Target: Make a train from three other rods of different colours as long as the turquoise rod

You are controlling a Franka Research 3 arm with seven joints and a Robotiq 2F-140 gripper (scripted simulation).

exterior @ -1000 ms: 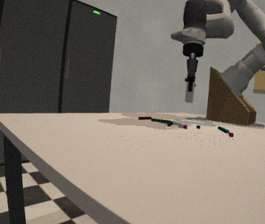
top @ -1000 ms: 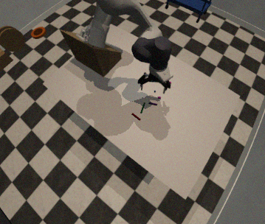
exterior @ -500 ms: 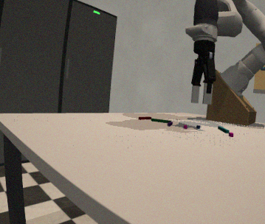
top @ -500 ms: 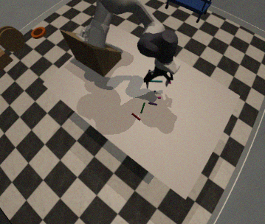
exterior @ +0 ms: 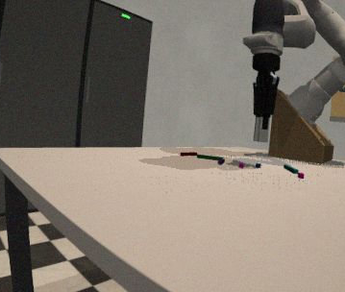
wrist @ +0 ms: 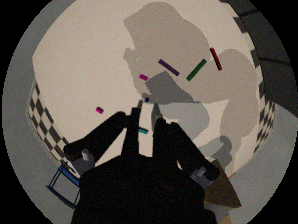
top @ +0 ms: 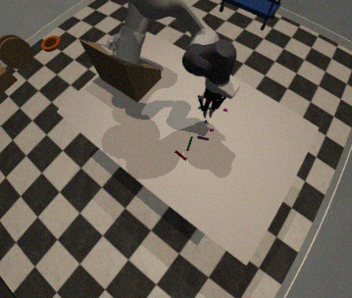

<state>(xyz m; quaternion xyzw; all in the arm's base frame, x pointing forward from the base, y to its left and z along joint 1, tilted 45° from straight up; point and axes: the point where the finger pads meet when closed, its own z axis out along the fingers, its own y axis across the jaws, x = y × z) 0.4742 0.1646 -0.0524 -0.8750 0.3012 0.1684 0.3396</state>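
My gripper is now 100 mm above the blue rod. Also, from my hand: purple rod: 100 mm below, 90 mm to the right, 50 mm ahead; turquoise rod: 100 mm below, 80 mm to the left, 50 mm behind; green rod: 160 mm to the right, 100 mm below, 20 mm ahead.
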